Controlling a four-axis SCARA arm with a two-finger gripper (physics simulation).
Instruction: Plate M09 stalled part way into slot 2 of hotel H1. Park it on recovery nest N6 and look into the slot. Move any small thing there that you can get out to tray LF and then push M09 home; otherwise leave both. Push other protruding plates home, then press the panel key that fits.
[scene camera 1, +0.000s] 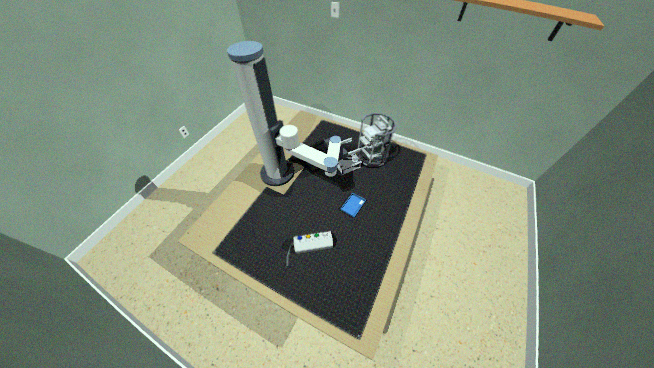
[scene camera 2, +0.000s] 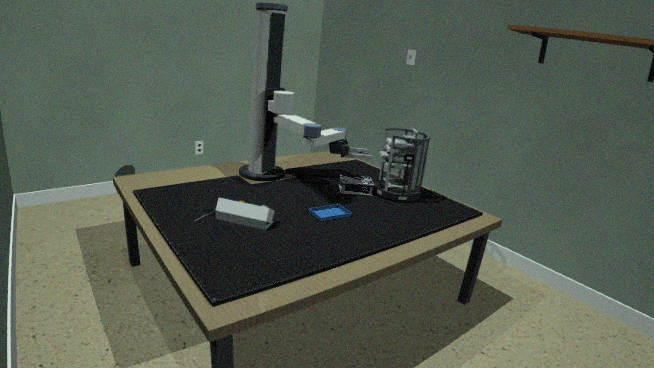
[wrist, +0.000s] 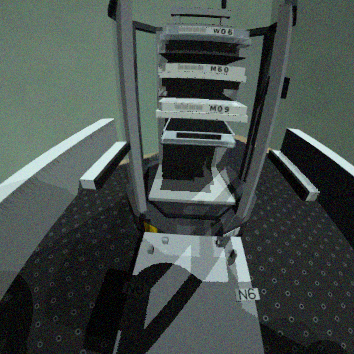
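Seen in the pictures: gripper, between the fingertips: (scene camera 1: 355, 144) (scene camera 2: 369, 154) (wrist: 200, 135); arm's base, origin of its link: (scene camera 1: 277, 172) (scene camera 2: 261, 173).
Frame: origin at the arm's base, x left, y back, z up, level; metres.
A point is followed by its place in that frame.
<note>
My gripper (scene camera 1: 361, 144) {x 0.339, y -0.471, z 0.209 m} (scene camera 2: 369, 152) {x 0.339, y -0.471, z 0.209 m} (wrist: 200, 135) {x 0.339, y -0.471, z 0.209 m} is part open and empty, its fingers either side of hotel H1 (scene camera 2: 424, 160) {x 0.517, y -0.678, z 0.219 m} (wrist: 129, 100) {x 0.448, y -0.461, z 0.218 m} in the wrist view. Plate M09 (wrist: 200, 107) {x 0.384, y -0.507, z 0.216 m} sits in the hotel, below plate M60 (wrist: 200, 70) {x 0.404, y -0.520, z 0.249 m} and plate W06 (wrist: 200, 32) {x 0.405, y -0.518, z 0.285 m}. How far each protrudes is hard to tell. Under M09 is a pale piece (wrist: 172, 141) {x 0.435, y -0.507, z 0.165 m} with a dark front strip. The slot interior behind M09 is hidden. Nest N6 (scene camera 2: 356, 185) (wrist: 220, 310) stands before the hotel, with no plate on it. Blue tray LF (scene camera 1: 352, 206) {x -0.022, y -0.621, z 0.015 m} (scene camera 2: 330, 213) {x -0.008, y -0.621, z 0.015 m} lies on the mat.
The white key panel (scene camera 1: 313, 243) {x -0.390, y -0.533, z 0.082 m} (scene camera 2: 245, 213) {x -0.386, y -0.557, z 0.062 m} has blue, yellow, green and white keys and a cable. The arm column (scene camera 1: 257, 110) {x -0.063, y -0.041, z 0.608 m} (scene camera 2: 265, 100) {x -0.052, y -0.090, z 0.420 m} stands at the table's back left. A small yellow mark (wrist: 150, 227) {x 0.421, y -0.461, z 0.044 m} shows at the hotel's foot. A wooden shelf is on the wall.
</note>
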